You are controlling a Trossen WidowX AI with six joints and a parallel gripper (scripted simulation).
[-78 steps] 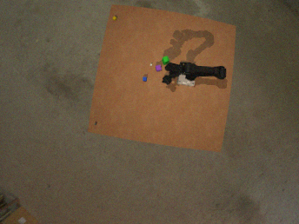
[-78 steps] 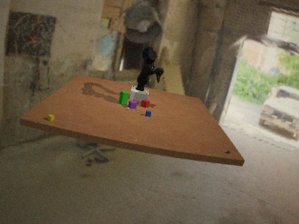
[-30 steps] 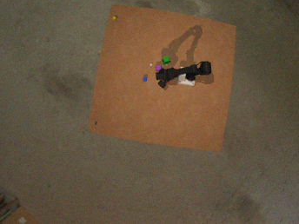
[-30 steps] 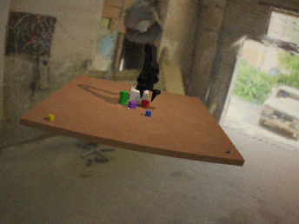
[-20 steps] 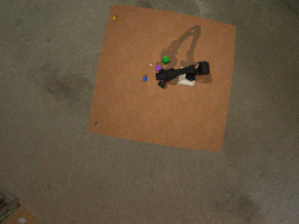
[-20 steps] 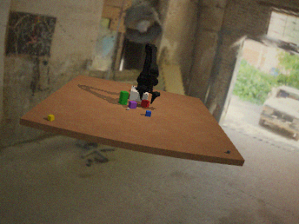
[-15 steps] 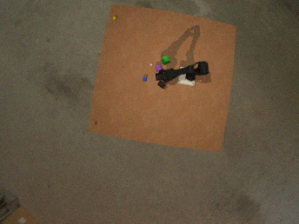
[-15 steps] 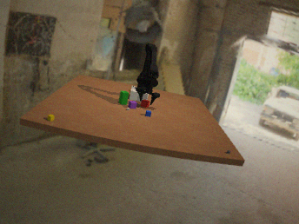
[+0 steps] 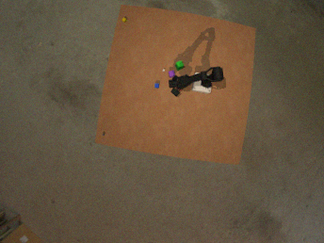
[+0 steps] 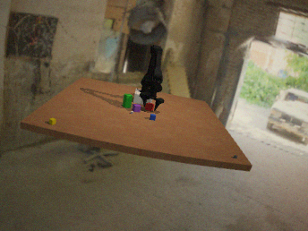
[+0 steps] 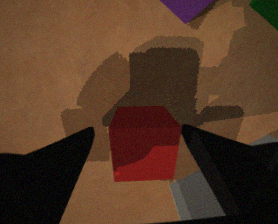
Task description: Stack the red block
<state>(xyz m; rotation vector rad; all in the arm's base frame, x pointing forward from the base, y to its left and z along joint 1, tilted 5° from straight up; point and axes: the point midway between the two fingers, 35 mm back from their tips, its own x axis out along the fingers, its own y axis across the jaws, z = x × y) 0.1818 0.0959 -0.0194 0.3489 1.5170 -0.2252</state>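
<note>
Now: the red block 10 mm above my gripper tip. From my gripper tip the other things lie so: purple block: 100 mm ahead, 80 mm to the right, 10 mm above; blue block: 190 mm ahead, 60 mm to the left, 10 mm above; small white cube: 180 mm ahead, 90 mm to the right.
</note>
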